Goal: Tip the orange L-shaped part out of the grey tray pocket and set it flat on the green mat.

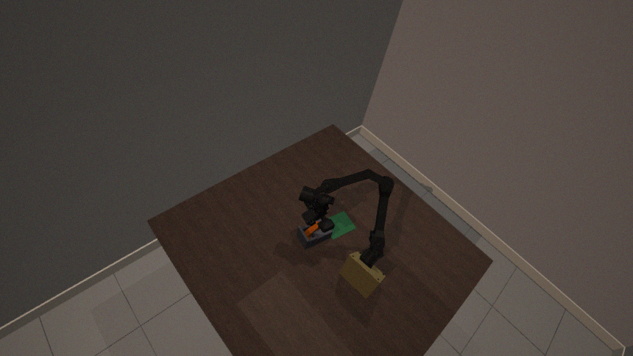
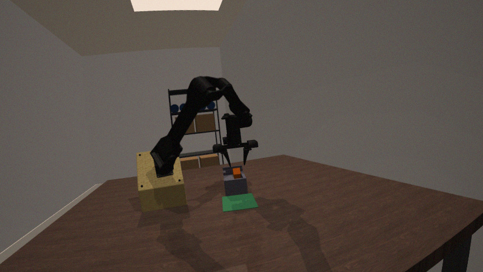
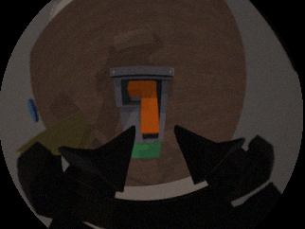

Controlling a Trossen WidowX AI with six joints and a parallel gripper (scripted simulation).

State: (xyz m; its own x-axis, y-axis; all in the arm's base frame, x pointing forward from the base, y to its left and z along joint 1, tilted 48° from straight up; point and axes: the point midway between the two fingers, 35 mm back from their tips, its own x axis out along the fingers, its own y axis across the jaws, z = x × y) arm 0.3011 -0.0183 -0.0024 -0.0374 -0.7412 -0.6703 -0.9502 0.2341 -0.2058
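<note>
My gripper tip is now 10 mm past the orange L-shaped part, 40 mm to the right of it and 60 mm above it. Round my gripper tip: green mat: 60 mm behind, 130 mm to the right, 120 mm below.
</note>
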